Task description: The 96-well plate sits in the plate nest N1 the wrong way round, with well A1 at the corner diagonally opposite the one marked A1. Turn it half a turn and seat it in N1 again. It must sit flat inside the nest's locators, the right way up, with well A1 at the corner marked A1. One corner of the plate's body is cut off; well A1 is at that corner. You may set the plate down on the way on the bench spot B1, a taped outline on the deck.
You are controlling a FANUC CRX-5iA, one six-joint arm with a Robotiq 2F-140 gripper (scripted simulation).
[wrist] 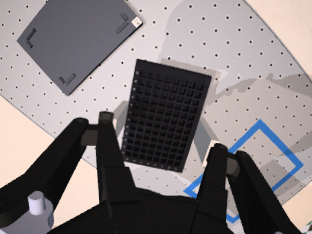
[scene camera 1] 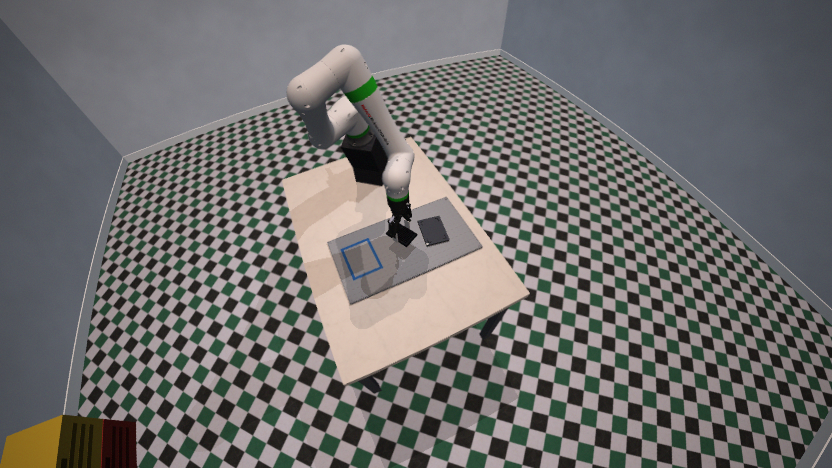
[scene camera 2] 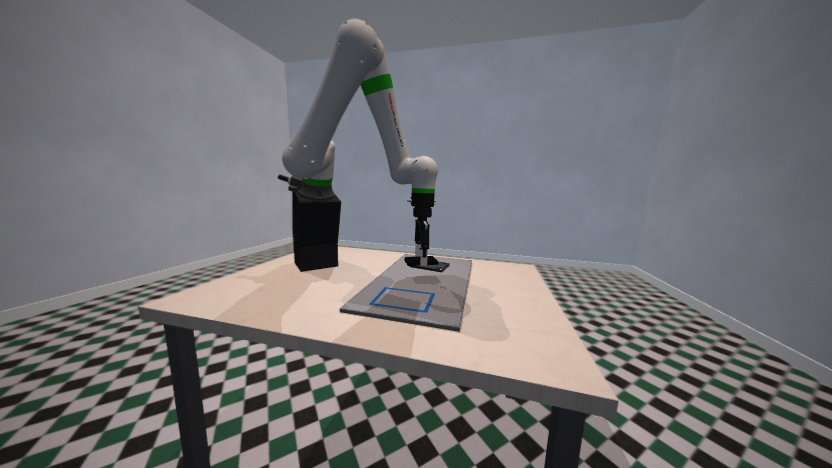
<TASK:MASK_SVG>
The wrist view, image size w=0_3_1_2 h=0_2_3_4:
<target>my gripper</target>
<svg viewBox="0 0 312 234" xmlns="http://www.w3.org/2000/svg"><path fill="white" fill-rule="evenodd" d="M0 188L0 234L227 234L227 230L228 234L235 234L228 228L226 223L228 190L225 189L227 173L227 179L245 234L302 234L289 219L251 156L247 152L237 150L235 154L228 152L228 148L220 144L219 139L205 118L202 117L199 119L193 141L202 166L206 167L196 199L182 195L166 196L149 189L136 187L130 168L124 164L117 139L126 123L129 101L125 100L113 112L99 112L98 124L89 124L89 120L82 117L73 119L24 174ZM96 146L99 204L52 229L54 225L54 211L87 146Z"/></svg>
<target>black 96-well plate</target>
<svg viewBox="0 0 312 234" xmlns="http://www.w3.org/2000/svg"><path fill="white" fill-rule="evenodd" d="M136 58L121 145L124 162L182 173L212 76Z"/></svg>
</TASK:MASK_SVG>
